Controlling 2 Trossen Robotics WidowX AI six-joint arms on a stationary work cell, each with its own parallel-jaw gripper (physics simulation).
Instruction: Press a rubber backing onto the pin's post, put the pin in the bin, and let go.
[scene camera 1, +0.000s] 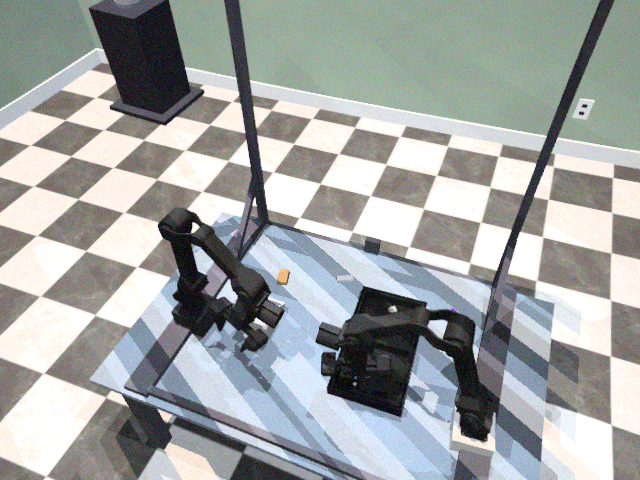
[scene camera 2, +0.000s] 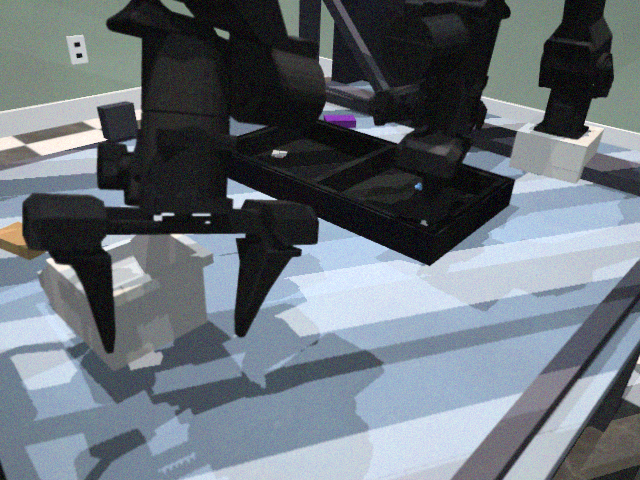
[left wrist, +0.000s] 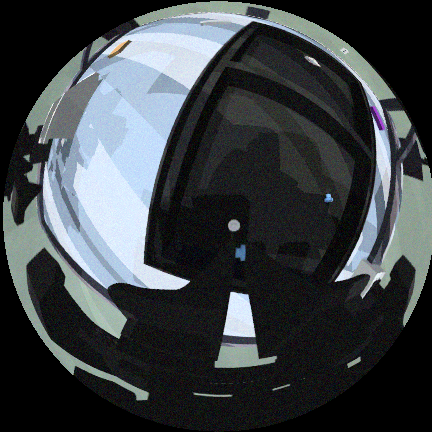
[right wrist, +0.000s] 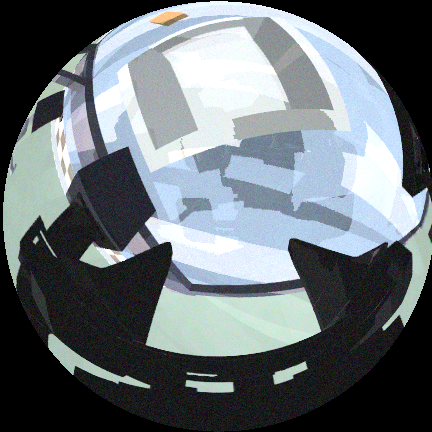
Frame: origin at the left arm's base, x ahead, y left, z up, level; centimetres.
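Seen in the pictures: left gripper, between the fingertips: (scene camera 1: 355, 378) (scene camera 2: 429, 198) (left wrist: 238, 247); right gripper, between the fingertips: (scene camera 1: 231, 341) (scene camera 2: 178, 343) (right wrist: 232, 247); left arm's base, origin of its link: (scene camera 1: 474, 426) (scene camera 2: 561, 129) (left wrist: 369, 292); right arm's base, origin of its link: (scene camera 1: 194, 305) (right wrist: 84, 218).
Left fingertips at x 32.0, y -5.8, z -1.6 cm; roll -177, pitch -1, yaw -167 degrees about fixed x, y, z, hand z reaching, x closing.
Note:
Pixels of each thing's top centre, then the offset from my left fingertips to it. "spot": a spot on its surface instead.
- small blue rubber backing, centre of its top: (left wrist: 239, 257) dx +0.0, dy +0.1, dz +1.2 cm
- black tray, centre of its top: (left wrist: 324, 105) (scene camera 2: 354, 161) (scene camera 1: 380, 341) dx -4.6, dy -13.7, dz -0.5 cm
- round white piece, centre of its top: (left wrist: 233, 227) (scene camera 2: 423, 221) dx +0.1, dy -0.3, dz -3.1 cm
- second blue backing, centre of its top: (left wrist: 331, 198) (scene camera 2: 418, 182) dx -9.0, dy -5.7, dz -2.8 cm
- white pin, centre of its top: (scene camera 2: 279, 148) (scene camera 1: 392, 308) dx -6.0, dy -28.5, dz -2.8 cm
- pale bin, a spot on its surface: (right wrist: 310, 70) spot: dx +29.2, dy -10.3, dz +2.7 cm
- orange block, centre of its top: (scene camera 2: 22, 234) (scene camera 1: 282, 275) dx +32.4, dy -32.7, dz -2.8 cm
- flat white block, centre of its top: (scene camera 1: 345, 277) dx +11.6, dy -37.3, dz -3.2 cm
- purple block, centre of its top: (scene camera 2: 339, 117) dx -25.4, dy -30.3, dz -2.9 cm
My left gripper (left wrist: 238, 247) is shut on a small blue rubber backing (left wrist: 240, 253), above the near compartment of the black tray (scene camera 1: 400, 408) (scene camera 2: 361, 232) (left wrist: 167, 155). A round white piece (left wrist: 234, 225) (scene camera 2: 423, 222), perhaps a pin's post or back, lies below it. A second blue backing (left wrist: 328, 198) (scene camera 2: 418, 186) lies in the same compartment. A white pin (left wrist: 312, 60) (scene camera 2: 279, 153) (scene camera 1: 392, 308) lies in the far compartment. My right gripper (scene camera 2: 174, 343) (right wrist: 232, 247) is open and empty beside the pale bin (scene camera 2: 186, 294) (left wrist: 75, 107) (right wrist: 310, 70). The left fingertips are hidden in both scene views.
An orange block (scene camera 1: 282, 276) (scene camera 2: 18, 240) (left wrist: 120, 48) (right wrist: 169, 18) and a flat white block (scene camera 1: 344, 278) lie behind the bin and tray. A purple block (scene camera 2: 339, 121) (left wrist: 377, 118) lies beyond the tray. Frame posts stand at the table's edges.

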